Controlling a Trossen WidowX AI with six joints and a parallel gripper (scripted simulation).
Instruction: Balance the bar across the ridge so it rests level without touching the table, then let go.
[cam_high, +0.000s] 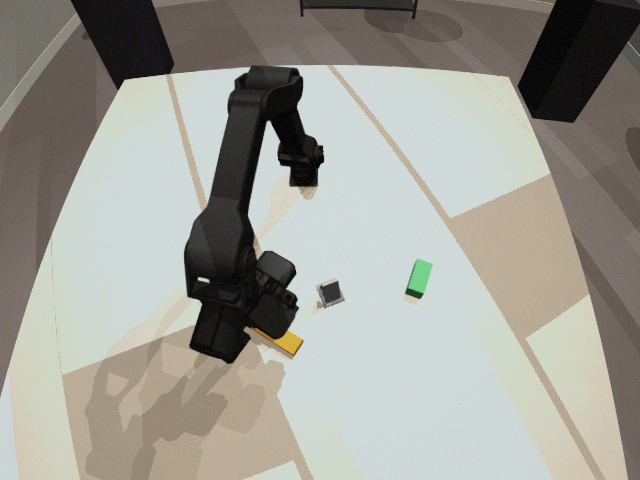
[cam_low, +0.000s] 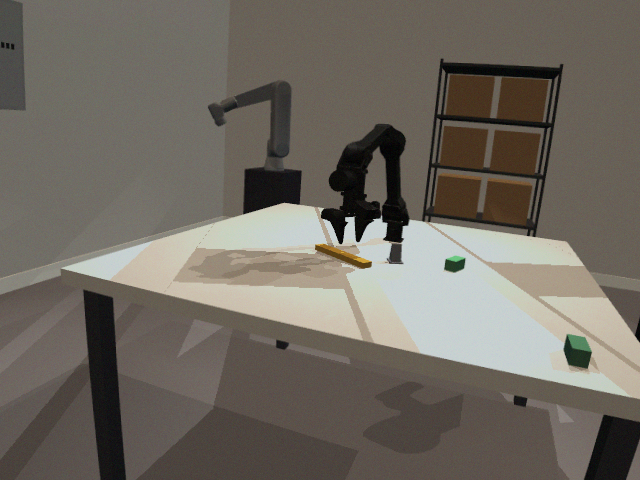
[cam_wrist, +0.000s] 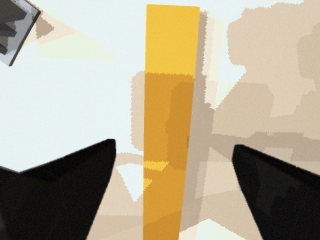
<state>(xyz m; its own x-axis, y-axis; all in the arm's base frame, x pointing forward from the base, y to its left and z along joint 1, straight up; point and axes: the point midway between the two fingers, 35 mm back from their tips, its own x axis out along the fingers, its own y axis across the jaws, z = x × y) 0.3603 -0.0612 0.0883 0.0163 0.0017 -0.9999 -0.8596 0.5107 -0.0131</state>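
Now: the yellow bar 5 cm below my gripper tip, 2 cm to the right of it and 2 cm behind it. From my gripper tip the other things lie so: dark green cube (56 cm to the left, 38 cm ahead, 4 cm below); then light green block (30 cm to the left, 10 cm behind, 4 cm below).
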